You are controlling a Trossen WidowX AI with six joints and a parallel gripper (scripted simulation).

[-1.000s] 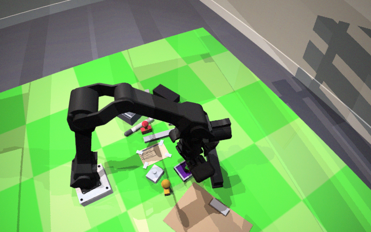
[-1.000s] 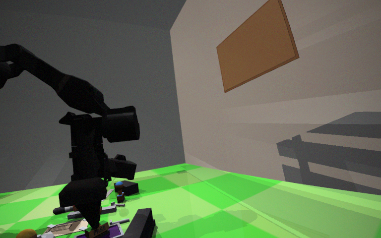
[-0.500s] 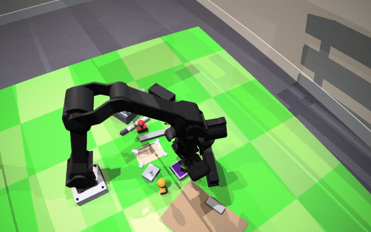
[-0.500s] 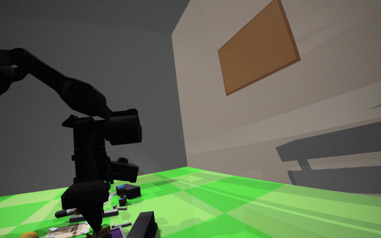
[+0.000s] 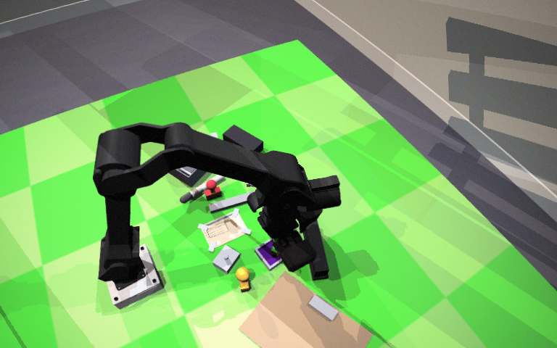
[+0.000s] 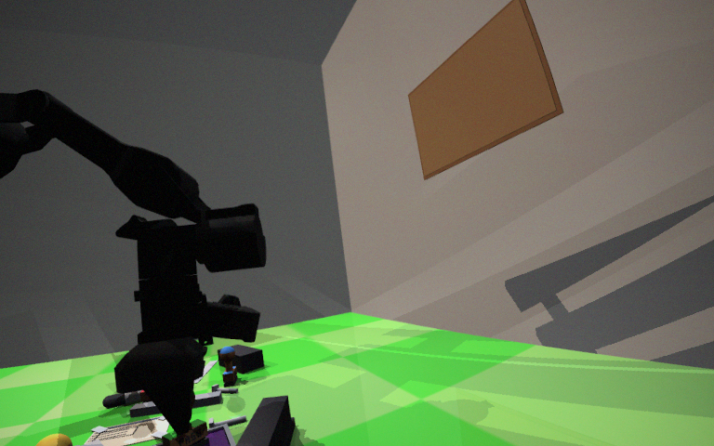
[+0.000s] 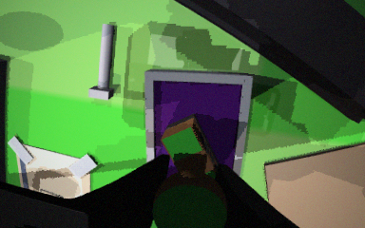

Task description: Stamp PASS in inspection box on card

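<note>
My gripper tip is right at the green-knobbed PASS stamp. From my gripper tip the other things lie so: purple ink pad (30 mm below); then black bar (70 mm ahead, 50 mm to the right, 20 mm below); then orange stamp (110 mm behind, 20 mm to the right, 20 mm below).
</note>
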